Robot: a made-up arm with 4 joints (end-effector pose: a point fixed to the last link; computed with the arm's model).
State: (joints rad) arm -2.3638 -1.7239 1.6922 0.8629
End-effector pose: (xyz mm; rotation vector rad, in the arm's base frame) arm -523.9 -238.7 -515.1 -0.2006 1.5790 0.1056
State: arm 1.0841 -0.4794 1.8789 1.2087
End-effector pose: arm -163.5 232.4 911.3 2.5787 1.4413 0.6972
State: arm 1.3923 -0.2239 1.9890 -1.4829
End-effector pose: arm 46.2 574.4 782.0 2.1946 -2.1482 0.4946
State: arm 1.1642 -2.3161 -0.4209 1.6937
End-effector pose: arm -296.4 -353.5 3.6 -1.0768 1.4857 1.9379
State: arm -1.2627 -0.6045 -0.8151 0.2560
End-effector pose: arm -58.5 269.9 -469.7 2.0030 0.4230 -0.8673
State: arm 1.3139 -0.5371 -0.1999 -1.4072
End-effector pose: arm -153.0 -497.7 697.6 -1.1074 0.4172 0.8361
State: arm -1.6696 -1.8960 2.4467 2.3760
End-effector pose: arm -208.3 -623.5 -317.1 -1.7679 0.1490 -0.8474
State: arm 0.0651 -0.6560 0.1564 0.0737
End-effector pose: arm -352.6 -801.7 -68.4 -0.2154 0.0222 -0.7300
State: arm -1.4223 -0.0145 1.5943 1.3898
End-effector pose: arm 35.6 -618.6 -658.9 -0.1534 -0.1074 -1.3870
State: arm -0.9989 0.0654 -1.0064 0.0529
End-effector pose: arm 51.3 184.1 -424.6 2.0032 0.0533 0.0439
